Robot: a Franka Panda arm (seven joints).
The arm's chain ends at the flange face. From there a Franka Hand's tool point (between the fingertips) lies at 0.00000 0.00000 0.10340 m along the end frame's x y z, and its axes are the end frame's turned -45 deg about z.
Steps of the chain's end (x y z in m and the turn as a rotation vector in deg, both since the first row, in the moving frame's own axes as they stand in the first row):
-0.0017 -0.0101 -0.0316 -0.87 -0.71 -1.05
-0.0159 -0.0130 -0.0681 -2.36 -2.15 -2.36
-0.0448 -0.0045 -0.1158 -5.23 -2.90 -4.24
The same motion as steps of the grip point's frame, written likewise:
0.0039 -0.0081 -0.0316 -0.11 -1.12 -1.05
-0.0078 -0.0200 -0.0683 -0.15 -3.19 -2.36
-0.0387 -0.0315 -0.1164 -1.65 -5.75 -4.24

